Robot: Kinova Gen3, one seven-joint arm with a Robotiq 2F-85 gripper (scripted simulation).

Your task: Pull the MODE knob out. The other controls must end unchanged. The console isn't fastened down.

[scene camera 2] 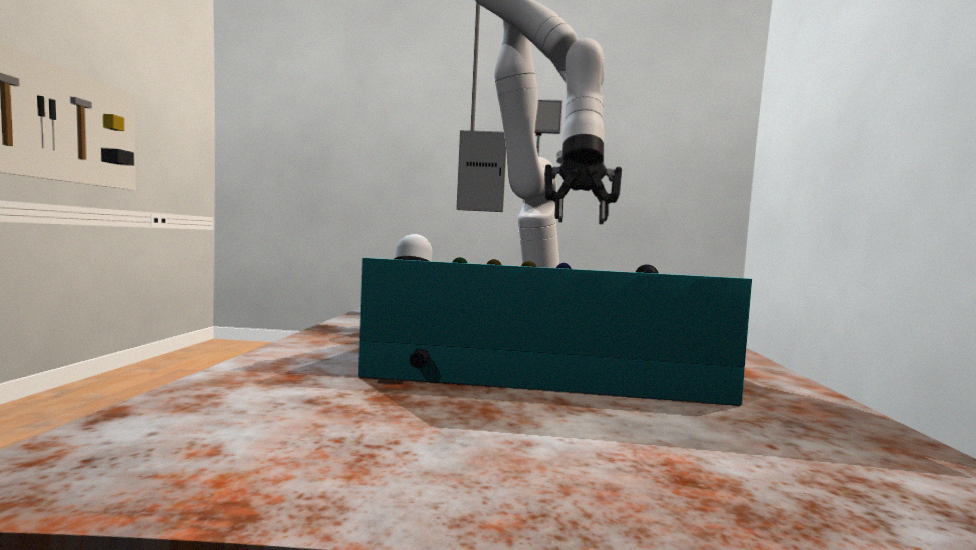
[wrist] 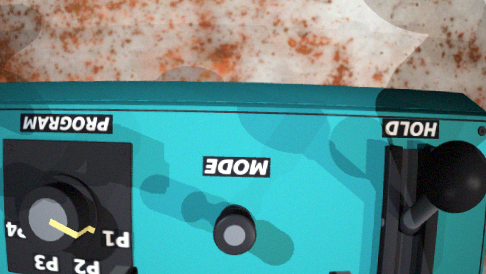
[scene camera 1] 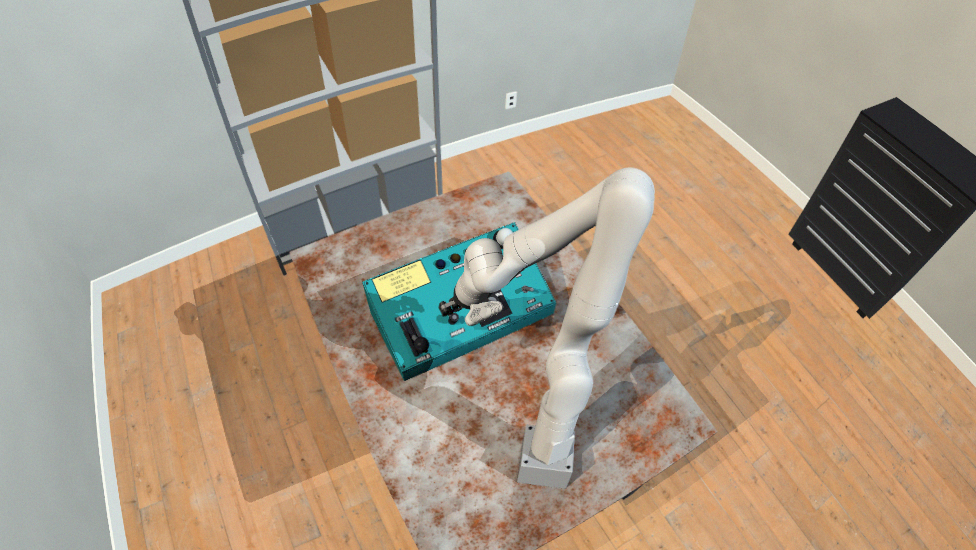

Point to a teal console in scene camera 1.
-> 414, 290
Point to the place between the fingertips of the gripper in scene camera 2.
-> At 581, 221
